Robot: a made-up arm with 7 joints. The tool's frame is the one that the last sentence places. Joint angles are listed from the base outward.
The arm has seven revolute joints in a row. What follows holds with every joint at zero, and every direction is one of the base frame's.
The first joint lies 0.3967 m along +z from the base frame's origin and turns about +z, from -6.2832 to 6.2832 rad.
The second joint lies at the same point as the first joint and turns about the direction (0, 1, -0.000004), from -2.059 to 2.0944 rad.
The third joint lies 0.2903 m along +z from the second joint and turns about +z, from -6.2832 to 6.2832 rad.
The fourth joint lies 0.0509 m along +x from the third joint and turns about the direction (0, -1, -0.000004), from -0.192 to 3.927 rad.
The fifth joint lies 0.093 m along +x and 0.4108 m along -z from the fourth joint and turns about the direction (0, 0.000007, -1), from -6.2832 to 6.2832 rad.
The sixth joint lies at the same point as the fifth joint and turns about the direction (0, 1, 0.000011), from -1.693 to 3.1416 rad.
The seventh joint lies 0.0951 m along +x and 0.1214 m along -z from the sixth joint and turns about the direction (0, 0.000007, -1), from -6.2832 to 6.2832 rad.
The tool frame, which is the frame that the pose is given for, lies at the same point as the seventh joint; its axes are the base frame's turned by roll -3.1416, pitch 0 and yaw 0 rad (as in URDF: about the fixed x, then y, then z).
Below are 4 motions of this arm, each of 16 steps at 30 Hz.
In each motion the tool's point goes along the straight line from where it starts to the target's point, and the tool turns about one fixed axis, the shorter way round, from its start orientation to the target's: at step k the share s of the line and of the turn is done. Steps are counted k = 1, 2, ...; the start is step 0. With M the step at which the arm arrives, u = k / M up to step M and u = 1 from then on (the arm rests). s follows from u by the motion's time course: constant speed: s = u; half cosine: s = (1 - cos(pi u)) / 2; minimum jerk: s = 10 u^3 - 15 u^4 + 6 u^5.
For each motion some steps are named. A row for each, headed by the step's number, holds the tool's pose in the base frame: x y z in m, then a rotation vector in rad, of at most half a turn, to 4 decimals.
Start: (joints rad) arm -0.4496 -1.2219 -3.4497 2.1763 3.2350 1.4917 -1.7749
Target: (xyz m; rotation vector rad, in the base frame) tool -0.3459 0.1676 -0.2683 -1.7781 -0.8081 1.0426
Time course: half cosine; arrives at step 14
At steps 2, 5, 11, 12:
2: -0.6726 0.4496 0.3072 -0.5148 -0.5610 0.6761
5: -0.5923 0.3803 0.1658 -0.8178 -0.6334 0.7790
11: -0.3834 0.2000 -0.2022 -1.6289 -0.7868 1.0083
12: -0.3629 0.1823 -0.2383 -1.7102 -0.7987 1.0273

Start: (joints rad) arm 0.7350 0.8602 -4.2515 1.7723 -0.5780 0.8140 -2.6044
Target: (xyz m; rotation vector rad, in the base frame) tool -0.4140 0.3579 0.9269 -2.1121 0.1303 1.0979
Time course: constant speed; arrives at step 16
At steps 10, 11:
10: -0.3378 0.4213 0.9155 -2.2382 0.6316 1.4387
11: -0.3505 0.4107 0.9174 -2.2242 0.5436 1.3828

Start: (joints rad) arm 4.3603 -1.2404 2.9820 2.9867 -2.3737 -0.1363 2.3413
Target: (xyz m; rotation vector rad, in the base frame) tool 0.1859 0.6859 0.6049 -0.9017 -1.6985 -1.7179
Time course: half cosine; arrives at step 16
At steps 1, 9, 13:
1: 0.2227 0.7721 0.5369 -1.2963 -1.1773 -1.6058
9: 0.2008 0.7209 0.5773 -1.0741 -1.4907 -1.6826
13: 0.1890 0.6932 0.5991 -0.9392 -1.6555 -1.7117

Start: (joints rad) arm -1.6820 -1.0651 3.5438 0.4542 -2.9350 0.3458 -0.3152
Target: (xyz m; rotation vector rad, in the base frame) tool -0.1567 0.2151 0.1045 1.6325 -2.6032 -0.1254
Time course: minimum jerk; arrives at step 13
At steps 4, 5, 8, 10, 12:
4: -0.1446 0.0350 0.0487 2.1328 -1.8591 -0.0664
5: -0.1463 0.0607 0.0567 2.0766 -1.9708 -0.0748
8: -0.1524 0.1517 0.0848 1.8372 -2.3531 -0.1047
10: -0.1555 0.1967 0.0988 1.6950 -2.5325 -0.1194
12: -0.1566 0.2142 0.1042 1.6356 -2.5998 -0.1251

